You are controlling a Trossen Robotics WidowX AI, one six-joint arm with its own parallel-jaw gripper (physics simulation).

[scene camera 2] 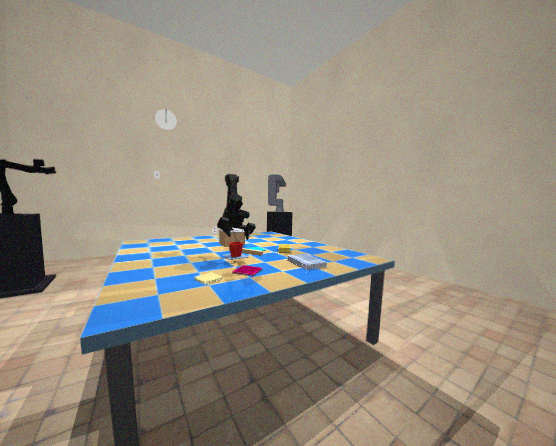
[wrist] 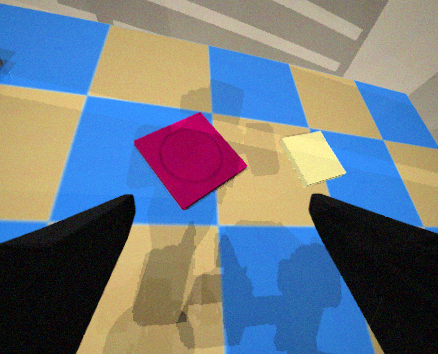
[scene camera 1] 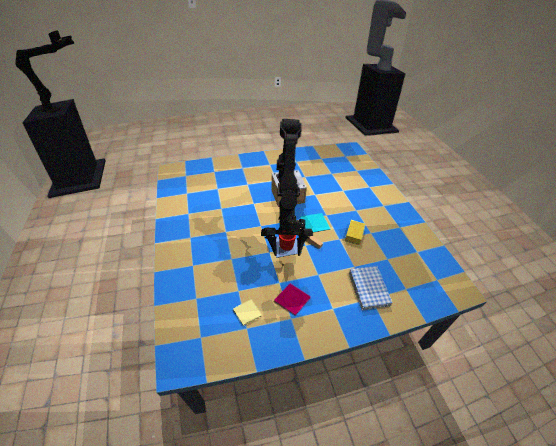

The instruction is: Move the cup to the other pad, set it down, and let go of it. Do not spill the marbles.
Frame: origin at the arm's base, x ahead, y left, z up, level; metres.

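Seen in the pictures: gripper, fingertip midpoint: (scene camera 2: 239,238) (wrist: 223,202) (scene camera 1: 287,255).
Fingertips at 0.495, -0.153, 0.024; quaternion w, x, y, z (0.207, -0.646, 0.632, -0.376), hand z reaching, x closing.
Observation:
Offsets run from my fingertips to a thing's top centre, as dx, dy, dz. "pt": to the spot under its first point.
A red cup {-0.154, +0.056, -0.055} (scene camera 1: 287,243) (scene camera 2: 236,249) stands upright on a pale pad {pt -0.104, +0.069, -0.127} (scene camera 1: 293,253) (scene camera 2: 244,257). The marbles cannot be made out. A crimson pad {+0.108, -0.009, -0.122} (scene camera 1: 292,299) (scene camera 2: 247,270) (wrist: 190,160) with a faint ring lies flat, nearer the front table edge. My gripper (scene camera 1: 288,254) (scene camera 2: 238,235) (wrist: 223,202) is open and empty, pointing down. In the second scene view its fingertips are higher than the cup's rim, and a gap shows between them and the cup. The arm partly hides the cup in the first scene view, and the cup does not show in the wrist view.
A wooden stick {-0.205, +0.142, -0.108} (scene camera 1: 314,242) (scene camera 2: 253,252) and a cyan square {pt -0.250, +0.247, -0.127} (scene camera 1: 318,222) lie close to the cup. A yellow block {-0.136, +0.384, -0.100} (scene camera 1: 355,232) (scene camera 2: 284,248), a checkered block {+0.155, +0.299, -0.105} (scene camera 1: 370,287) (scene camera 2: 307,261) and a pale yellow block {+0.116, -0.186, -0.118} (scene camera 1: 247,312) (scene camera 2: 209,277) (wrist: 315,158) also sit on the table.

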